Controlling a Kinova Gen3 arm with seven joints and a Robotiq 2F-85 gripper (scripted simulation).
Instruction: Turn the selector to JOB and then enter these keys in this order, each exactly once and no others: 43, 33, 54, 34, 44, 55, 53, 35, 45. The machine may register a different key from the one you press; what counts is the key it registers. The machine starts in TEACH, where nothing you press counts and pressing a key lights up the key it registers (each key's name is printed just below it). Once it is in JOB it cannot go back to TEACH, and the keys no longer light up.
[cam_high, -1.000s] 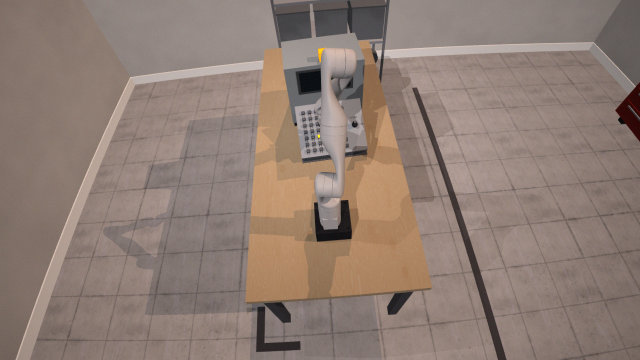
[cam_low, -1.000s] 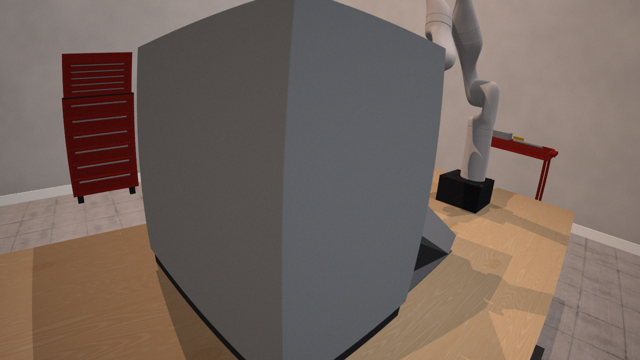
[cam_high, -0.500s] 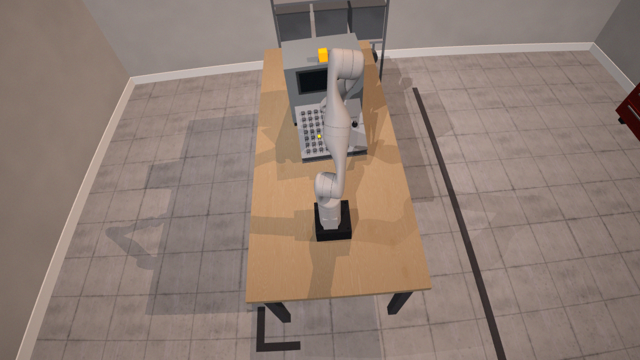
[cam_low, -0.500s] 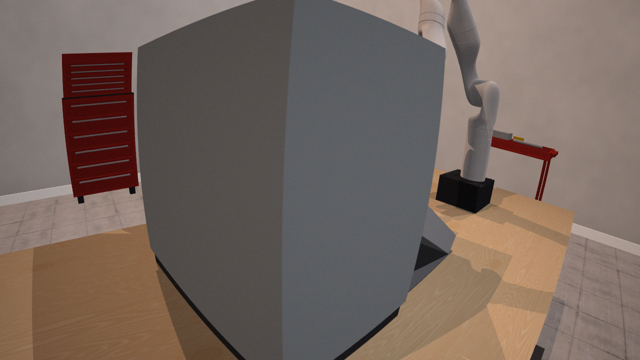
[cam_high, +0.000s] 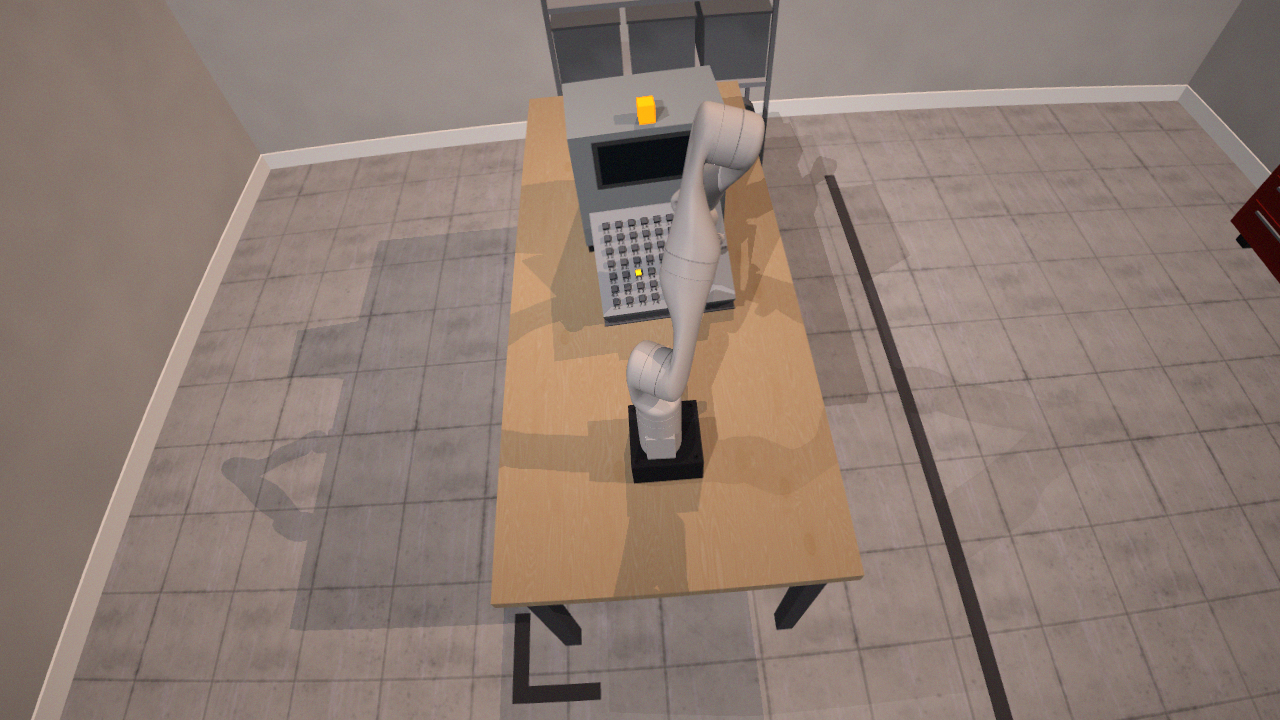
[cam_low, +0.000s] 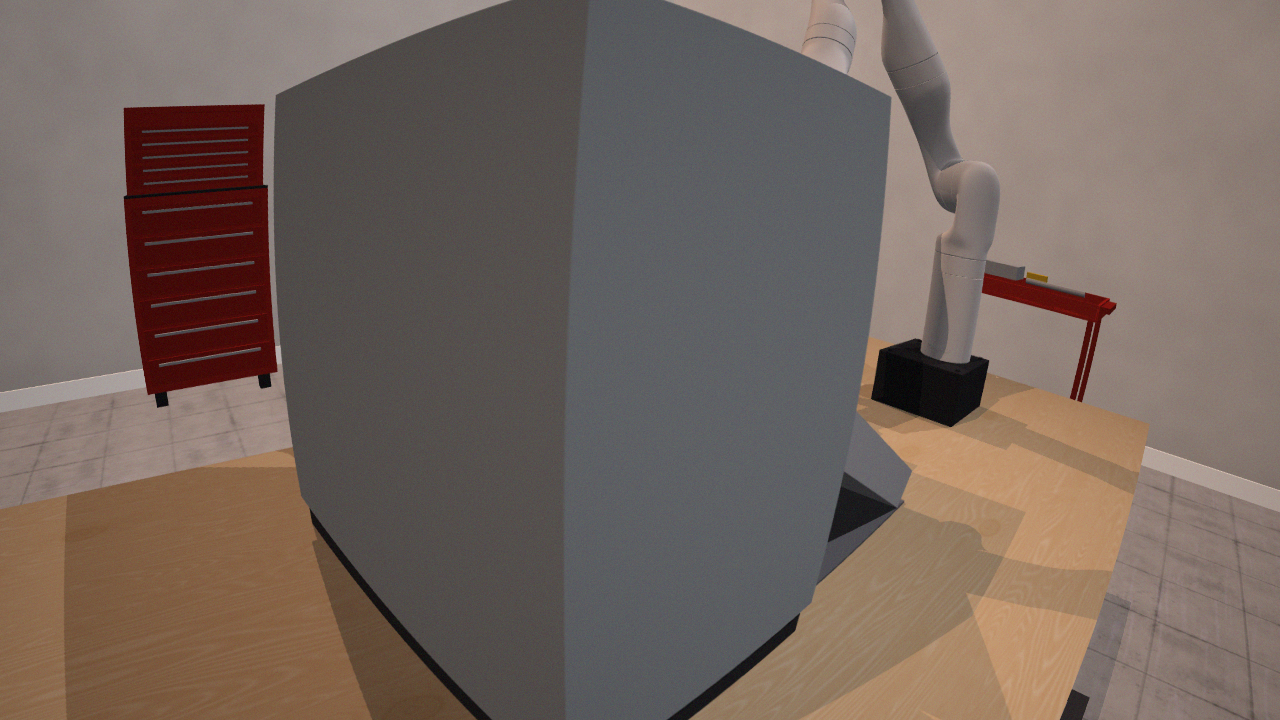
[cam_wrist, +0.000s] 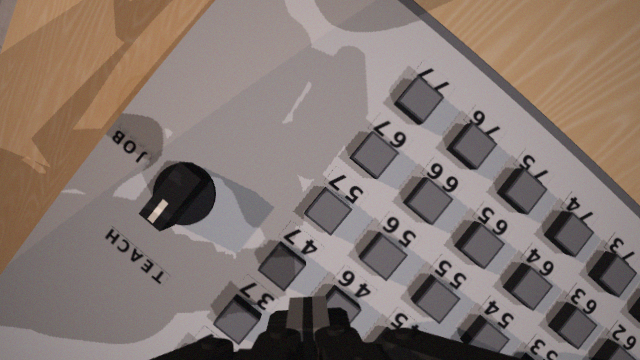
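The black selector knob lies 70 mm to the right of my hand, 40 mm below it and 40 mm ahead of it. From my hand the other things lie so: keypad (90 mm below, 50 mm ahead, 40 mm to the left).
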